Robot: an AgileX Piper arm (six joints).
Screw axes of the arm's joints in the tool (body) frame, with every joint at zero. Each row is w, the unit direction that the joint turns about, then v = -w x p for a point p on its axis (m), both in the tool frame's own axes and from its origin. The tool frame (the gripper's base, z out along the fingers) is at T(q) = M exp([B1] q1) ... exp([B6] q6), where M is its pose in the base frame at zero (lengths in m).
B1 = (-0.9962, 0, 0.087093, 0, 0.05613, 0)
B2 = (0, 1, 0, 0.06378, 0, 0.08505)
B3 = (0, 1, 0, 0.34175, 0, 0.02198)
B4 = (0, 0, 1, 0, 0, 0)
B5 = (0, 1, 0, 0.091, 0, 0)
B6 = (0, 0, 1, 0, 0, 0)
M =
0.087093 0 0.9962 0.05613
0 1 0 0
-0.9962 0 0.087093 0.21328
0 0 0 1
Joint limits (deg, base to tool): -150..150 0..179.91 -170..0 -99.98..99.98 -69.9..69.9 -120..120
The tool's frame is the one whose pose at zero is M.
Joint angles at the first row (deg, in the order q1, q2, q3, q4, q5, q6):
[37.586 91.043 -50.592 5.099 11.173 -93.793]
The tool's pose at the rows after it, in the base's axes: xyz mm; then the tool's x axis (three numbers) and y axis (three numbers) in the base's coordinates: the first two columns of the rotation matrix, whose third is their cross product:
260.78 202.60 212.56 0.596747 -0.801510 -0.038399 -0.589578 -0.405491 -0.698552
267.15 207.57 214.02 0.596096 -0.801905 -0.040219 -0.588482 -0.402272 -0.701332
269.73 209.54 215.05 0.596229 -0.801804 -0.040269 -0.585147 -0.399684 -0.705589
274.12 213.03 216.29 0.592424 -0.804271 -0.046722 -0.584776 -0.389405 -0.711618
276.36 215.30 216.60 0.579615 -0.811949 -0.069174 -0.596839 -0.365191 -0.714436
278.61 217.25 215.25 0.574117 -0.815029 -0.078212 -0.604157 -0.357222 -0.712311
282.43 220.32 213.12 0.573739 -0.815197 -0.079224 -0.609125 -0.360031 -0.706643
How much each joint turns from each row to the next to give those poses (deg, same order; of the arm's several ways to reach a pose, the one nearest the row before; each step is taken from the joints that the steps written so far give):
[0.001 1.031 -1.375 -0.004 -0.631 0.978]
[0.000 1.318 -1.947 0.003 0.400 0.112]
[-0.001 0.459 -0.746 0.003 -0.057 -0.004]
[0.000 0.858 -1.259 0.342 -0.114 0.117]
[0.001 0.516 -0.633 1.601 -0.228 -0.054]
[-0.002 0.689 -0.572 0.639 -0.001 -0.009]
[0.000 1.145 -1.090 0.054 0.403 0.003]

